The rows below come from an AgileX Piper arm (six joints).
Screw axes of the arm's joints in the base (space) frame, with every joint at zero. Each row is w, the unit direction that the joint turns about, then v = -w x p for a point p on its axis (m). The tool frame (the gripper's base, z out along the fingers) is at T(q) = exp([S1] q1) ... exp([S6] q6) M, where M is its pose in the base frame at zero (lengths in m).
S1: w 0 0 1 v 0 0 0
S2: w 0 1 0 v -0.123 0 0
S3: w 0 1 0 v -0.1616 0 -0.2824
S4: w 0.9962 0 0.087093 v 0 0.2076 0
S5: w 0 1 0 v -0.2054 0 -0.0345
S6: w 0.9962 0 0.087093 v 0 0.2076 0
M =
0.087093 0 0.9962 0.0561
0 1 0 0
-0.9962 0 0.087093 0.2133
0 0 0 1
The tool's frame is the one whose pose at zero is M.
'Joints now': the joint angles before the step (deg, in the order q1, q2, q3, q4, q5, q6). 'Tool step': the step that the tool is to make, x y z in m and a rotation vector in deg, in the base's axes. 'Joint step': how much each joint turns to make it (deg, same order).
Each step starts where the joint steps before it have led.
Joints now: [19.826 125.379 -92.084 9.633 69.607 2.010]
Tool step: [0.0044 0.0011 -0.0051 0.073 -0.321 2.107]
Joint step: [0.006 1.317 -1.197 -0.333 -0.140 -2.005]
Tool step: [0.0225 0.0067 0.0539 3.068 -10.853 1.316]
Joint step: [-0.001 -2.438 -8.679 -0.901 0.006 -0.975]
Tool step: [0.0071 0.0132 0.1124 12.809 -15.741 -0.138]
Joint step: [-0.009 -5.564 -14.151 6.865 0.680 -0.651]
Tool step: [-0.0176 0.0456 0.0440 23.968 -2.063 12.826]
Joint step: [1.852 -0.119 -4.863 26.447 -0.499 -11.242]
